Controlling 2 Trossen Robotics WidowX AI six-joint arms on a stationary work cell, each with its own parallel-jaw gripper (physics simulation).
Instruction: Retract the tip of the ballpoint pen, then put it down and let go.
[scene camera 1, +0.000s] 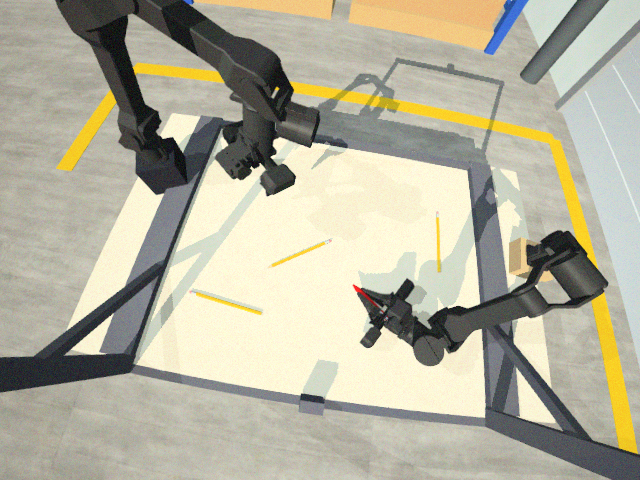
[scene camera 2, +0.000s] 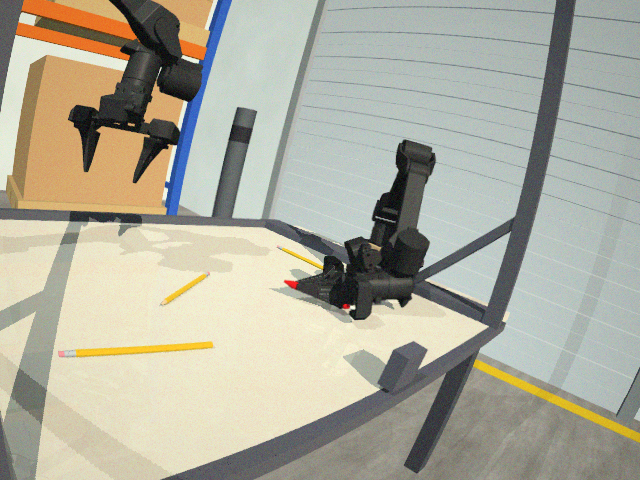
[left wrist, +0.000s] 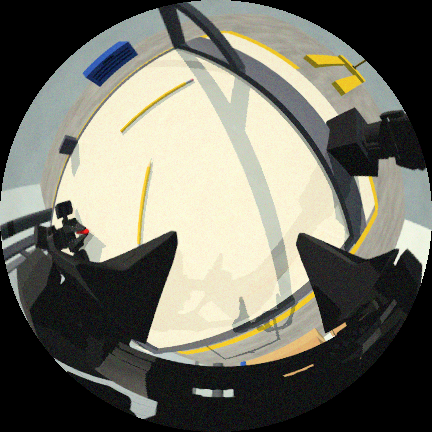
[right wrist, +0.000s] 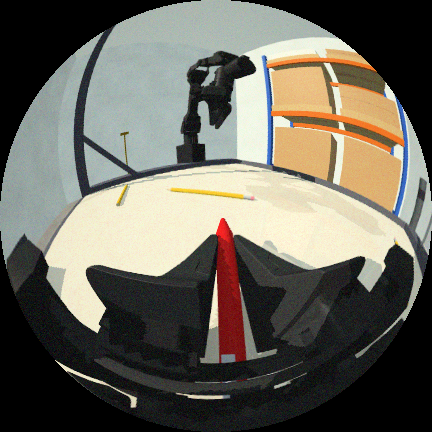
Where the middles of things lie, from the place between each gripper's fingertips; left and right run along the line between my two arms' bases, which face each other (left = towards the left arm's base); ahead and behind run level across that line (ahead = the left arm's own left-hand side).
The red ballpoint pen (right wrist: 231, 342) lies 40 mm to the right of my right hand, 20 mm behind it and 10 mm below it. Also, from my right hand: small grey block (scene camera 2: 404, 362) (270 mm behind, 60 mm to the left); tan block (scene camera 1: 518, 266) (480 mm to the right, 200 mm ahead, 10 mm below).
The red ballpoint pen is 180 mm behind my left hand, 330 mm to the right of it and 130 mm below it. From my left hand the other things lie so: small grey block: 430 mm behind, 240 mm to the right, 120 mm below; tan block: 40 mm ahead, 770 mm to the right, 120 mm below.
